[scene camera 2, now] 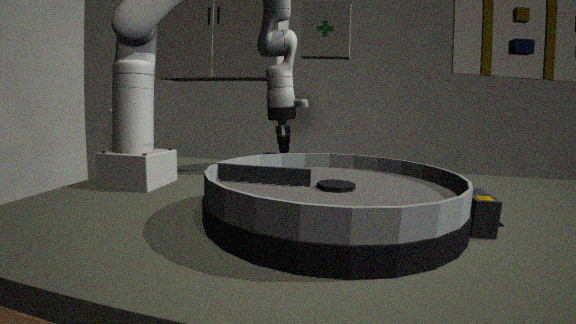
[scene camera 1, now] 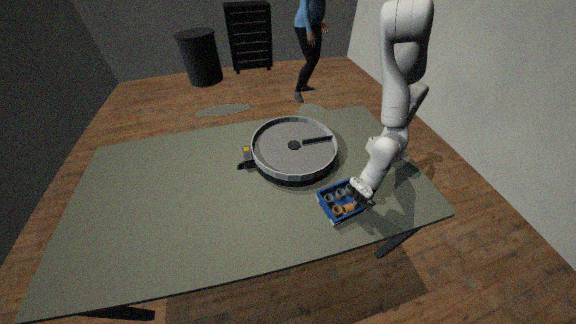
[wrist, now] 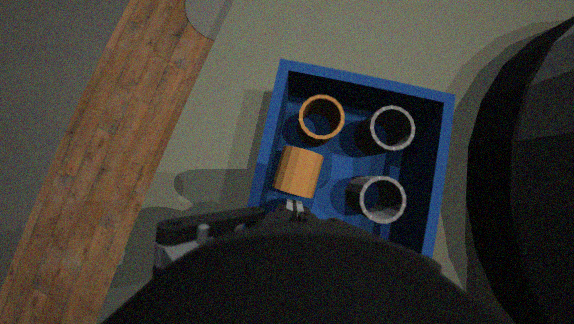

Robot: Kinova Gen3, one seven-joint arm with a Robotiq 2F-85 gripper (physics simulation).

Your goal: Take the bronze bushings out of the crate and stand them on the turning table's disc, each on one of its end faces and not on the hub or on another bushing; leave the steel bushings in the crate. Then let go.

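Frame: origin at the arm's base, x ahead, y left, z up, level; centimetres.
Seen in the pictures: gripper, fingertip midpoint: [scene camera 1: 354,205] [wrist: 292,210]; arm's base at its link origin: [scene camera 2: 133,151].
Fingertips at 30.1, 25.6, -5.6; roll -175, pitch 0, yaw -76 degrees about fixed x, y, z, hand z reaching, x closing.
Pixels of each thing's top centre, then the offset from my fingertips to it, as dx, dy, dz. "*": a spot on its surface instead.
- blue crate at its top centre: [wrist: 348,189] [scene camera 1: 345,197] +3.6, -3.1, +3.0
- turning table's disc at its top centre: [scene camera 2: 336,183] [scene camera 1: 294,144] +16.1, -36.9, +4.1
- dark hub at its top centre: [scene camera 2: 336,183] [scene camera 1: 294,144] +16.1, -36.9, +4.1
- dark bar at a spot on its surface: [scene camera 2: 265,175] [scene camera 1: 316,139] * +4.3, -37.4, +4.7
- small box with a yellow top, surface spot: [scene camera 2: 485,198] [scene camera 1: 246,148] * +39.5, -39.9, +3.8
The blue crate [scene camera 1: 350,218] [wrist: 367,82] holds the bushings. In the wrist view one bronze bushing [wrist: 321,96] stands upright in the far left corner. Another bronze bushing [wrist: 298,171] lies on its side in front of it. Two steel bushings [wrist: 392,107] [wrist: 384,218] show their open ends on the right; a third steel one shows in scene camera 1. My gripper [scene camera 1: 358,202] [scene camera 2: 284,149] [wrist: 292,210] is shut and empty, its tips low at the crate, close beside the lying bushing. It hides the crate's near end. The turning table's disc [scene camera 1: 272,152] [scene camera 2: 390,192] bears no bushing.
The disc has a dark hub [scene camera 1: 294,145] [scene camera 2: 336,185], a dark bar [scene camera 1: 317,140] [scene camera 2: 265,175] and a raised rim [scene camera 1: 287,177] [scene camera 2: 325,222]. A small box with a yellow top [scene camera 1: 246,149] [scene camera 2: 485,198] sits beside it. A person [scene camera 1: 310,40] stands beyond the table.
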